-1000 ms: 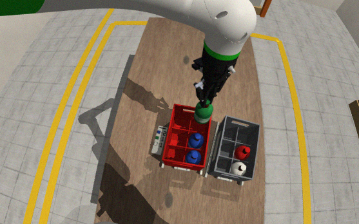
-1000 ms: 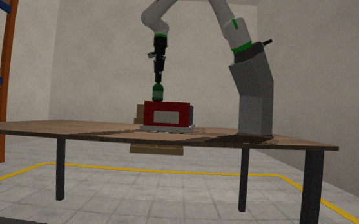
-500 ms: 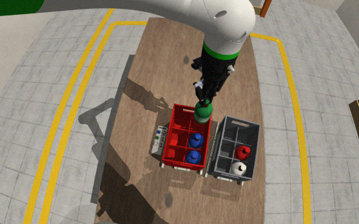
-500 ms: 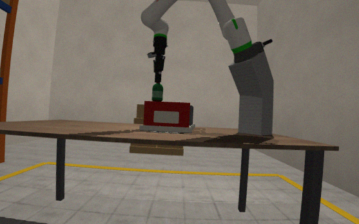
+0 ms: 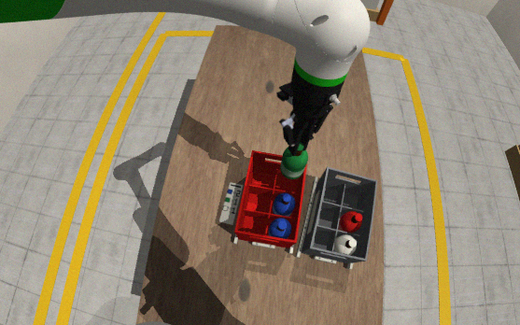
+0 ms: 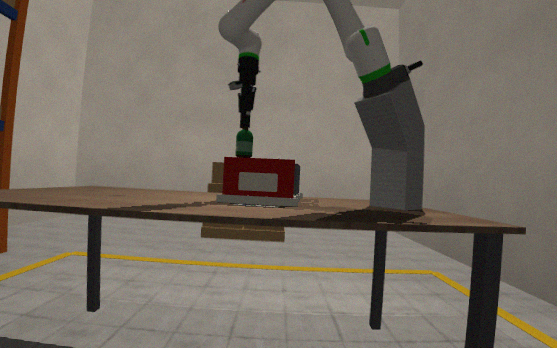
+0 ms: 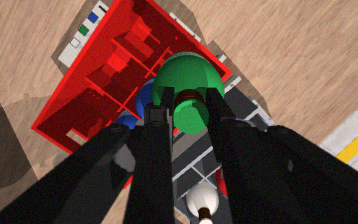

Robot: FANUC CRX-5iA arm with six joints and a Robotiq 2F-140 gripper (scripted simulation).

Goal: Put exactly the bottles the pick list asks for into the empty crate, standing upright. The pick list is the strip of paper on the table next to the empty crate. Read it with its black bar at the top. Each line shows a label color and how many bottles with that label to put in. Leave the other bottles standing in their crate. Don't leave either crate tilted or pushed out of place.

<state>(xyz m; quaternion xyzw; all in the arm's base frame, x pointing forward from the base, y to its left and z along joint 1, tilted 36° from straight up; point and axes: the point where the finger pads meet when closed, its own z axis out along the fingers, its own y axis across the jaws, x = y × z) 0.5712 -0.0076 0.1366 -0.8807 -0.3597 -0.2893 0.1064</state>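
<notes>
The green-label bottle lies 80 mm below my hand. Also, from my hand: grey crate: 270 mm below, 220 mm to the right, 70 mm behind; red crate: 270 mm below, 100 mm behind, 20 mm to the left; blue-label bottle: 260 mm below, 90 mm behind, 20 mm to the right.
</notes>
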